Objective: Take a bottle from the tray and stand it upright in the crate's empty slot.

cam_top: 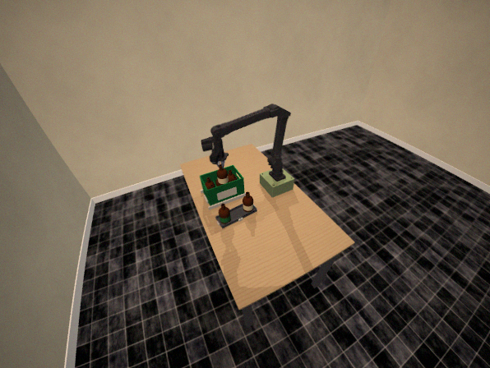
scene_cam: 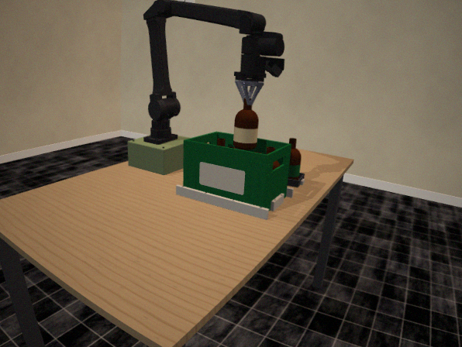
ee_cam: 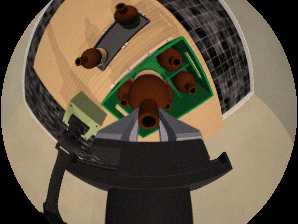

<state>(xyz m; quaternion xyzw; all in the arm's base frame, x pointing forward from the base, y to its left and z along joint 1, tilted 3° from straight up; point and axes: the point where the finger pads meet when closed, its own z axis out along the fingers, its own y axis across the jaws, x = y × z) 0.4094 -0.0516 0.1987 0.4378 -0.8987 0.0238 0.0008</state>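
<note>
Right now my hand is 60 mm above the brown bottle. Round my hand: green crate 40 mm to the right, 210 mm below; dark tray 10 mm behind, 190 mm to the left, 280 mm below.
</note>
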